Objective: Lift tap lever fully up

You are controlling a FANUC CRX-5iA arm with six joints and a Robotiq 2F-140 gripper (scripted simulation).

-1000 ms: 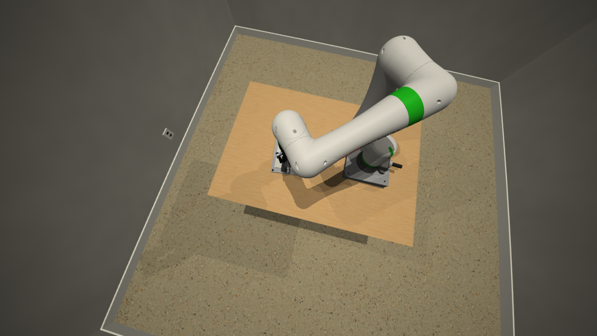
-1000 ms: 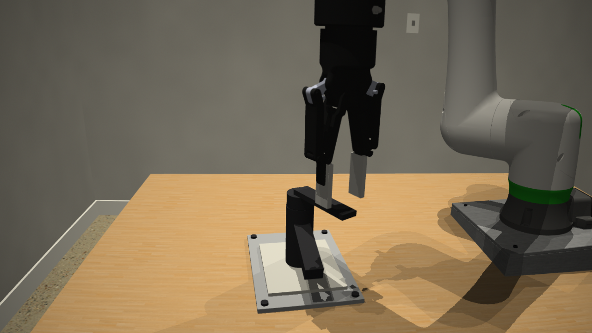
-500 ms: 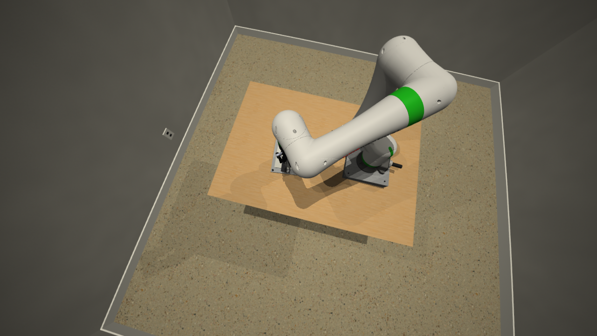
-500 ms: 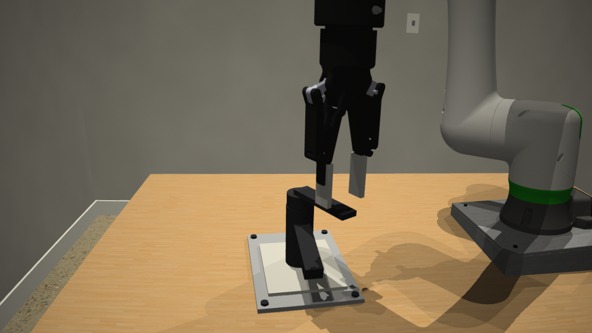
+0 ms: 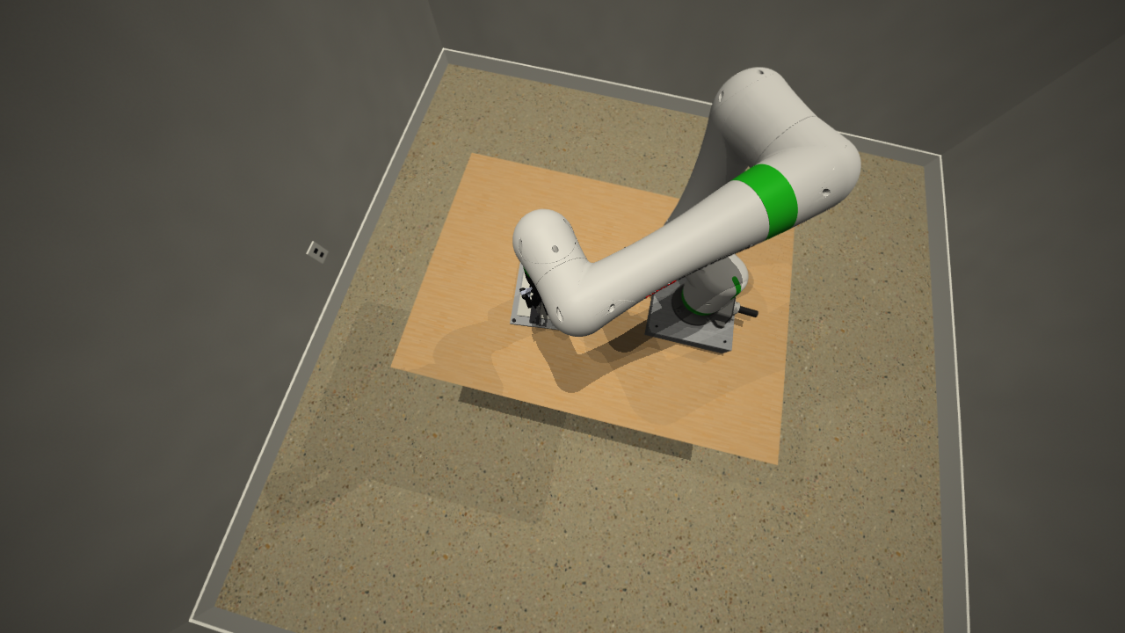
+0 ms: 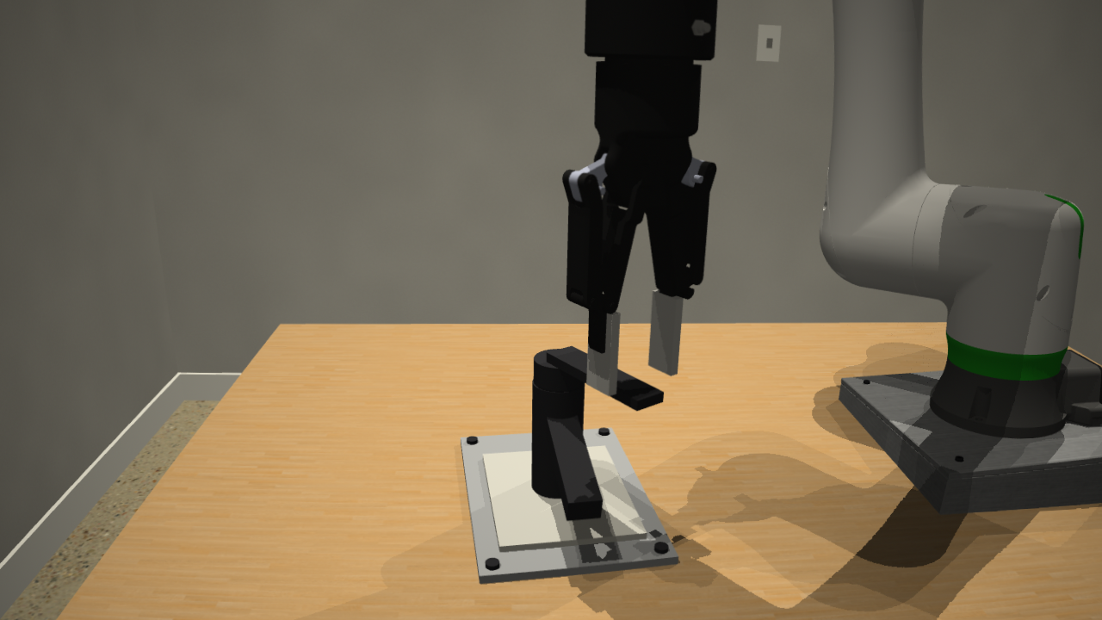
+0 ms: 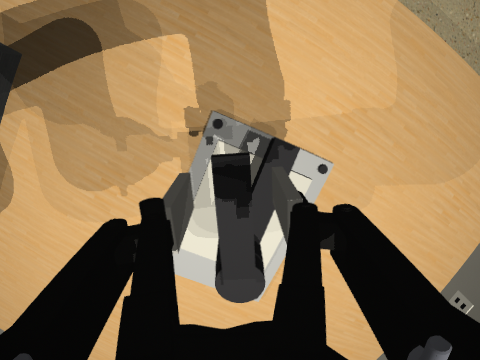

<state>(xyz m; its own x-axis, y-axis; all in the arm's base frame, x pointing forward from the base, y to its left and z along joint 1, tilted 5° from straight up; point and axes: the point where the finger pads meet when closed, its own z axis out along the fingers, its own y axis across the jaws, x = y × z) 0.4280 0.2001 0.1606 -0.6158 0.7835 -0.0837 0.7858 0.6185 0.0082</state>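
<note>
My hand is 4 cm above the lever, 3 cm to the left of it and 2 cm short of it. Also, from my hand: black tap (9 cm below, 5 cm to the right, 4 cm ahead).
</note>
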